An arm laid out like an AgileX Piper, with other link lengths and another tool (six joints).
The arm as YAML. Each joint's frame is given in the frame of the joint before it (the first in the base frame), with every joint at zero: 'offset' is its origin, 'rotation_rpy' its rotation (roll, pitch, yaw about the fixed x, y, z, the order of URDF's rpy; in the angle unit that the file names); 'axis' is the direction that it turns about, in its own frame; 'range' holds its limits. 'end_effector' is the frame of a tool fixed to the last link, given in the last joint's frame.
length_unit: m
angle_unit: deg
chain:
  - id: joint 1
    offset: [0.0, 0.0, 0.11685]
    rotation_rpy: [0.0, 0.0, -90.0]
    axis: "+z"
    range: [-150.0, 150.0]
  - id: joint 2
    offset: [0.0, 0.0, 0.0]
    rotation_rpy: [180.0, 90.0, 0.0]
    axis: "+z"
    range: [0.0, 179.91]
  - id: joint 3
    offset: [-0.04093, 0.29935, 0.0]
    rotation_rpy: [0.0, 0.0, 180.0]
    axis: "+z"
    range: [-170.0, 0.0]
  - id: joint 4
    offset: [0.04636, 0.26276, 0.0]
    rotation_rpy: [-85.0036, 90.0, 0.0]
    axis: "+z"
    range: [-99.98, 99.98]
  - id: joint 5
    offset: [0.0, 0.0, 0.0]
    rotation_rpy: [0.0, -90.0, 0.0]
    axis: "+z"
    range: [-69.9, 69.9]
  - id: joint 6
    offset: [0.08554, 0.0, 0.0]
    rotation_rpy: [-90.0, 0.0, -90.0]
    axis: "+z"
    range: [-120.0, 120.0]
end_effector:
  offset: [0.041, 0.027, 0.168]
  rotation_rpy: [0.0, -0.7, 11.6]
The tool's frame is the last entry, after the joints.
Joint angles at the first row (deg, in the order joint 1, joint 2, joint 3, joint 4, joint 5, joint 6):
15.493, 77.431, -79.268, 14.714, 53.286, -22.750
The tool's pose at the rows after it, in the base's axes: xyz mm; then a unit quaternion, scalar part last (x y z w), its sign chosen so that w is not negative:
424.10 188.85 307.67 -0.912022 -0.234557 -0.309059 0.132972
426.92 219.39 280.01 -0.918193 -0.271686 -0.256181 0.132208
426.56 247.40 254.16 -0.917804 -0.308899 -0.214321 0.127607
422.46 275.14 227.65 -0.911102 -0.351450 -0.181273 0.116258
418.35 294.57 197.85 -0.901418 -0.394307 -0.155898 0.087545
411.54 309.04 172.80 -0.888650 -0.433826 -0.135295 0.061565
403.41 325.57 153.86 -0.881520 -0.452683 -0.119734 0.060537
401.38 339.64 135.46 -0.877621 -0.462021 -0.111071 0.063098
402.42 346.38 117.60 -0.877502 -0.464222 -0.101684 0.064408
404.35 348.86 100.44 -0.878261 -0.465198 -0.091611 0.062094
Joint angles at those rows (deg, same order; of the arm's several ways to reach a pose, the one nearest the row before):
19.423, 83.801, -85.863, 13.459, 59.179, -23.927
22.569, 90.188, -91.059, 12.931, 64.055, -24.311
25.562, 95.644, -95.084, 12.311, 67.422, -25.206
28.934, 100.313, -97.756, 11.031, 69.280, -26.617
32.322, 104.137, -98.666, 7.772, 69.631, -27.947
35.140, 106.912, -98.793, 4.966, 69.753, -29.523
37.131, 109.126, -98.793, 4.947, 69.274, -29.959
38.344, 111.538, -98.892, 5.331, 67.856, -30.165
38.720, 113.725, -98.890, 5.691, 66.694, -30.269
38.822, 115.730, -98.889, 5.670, 65.878, -30.351

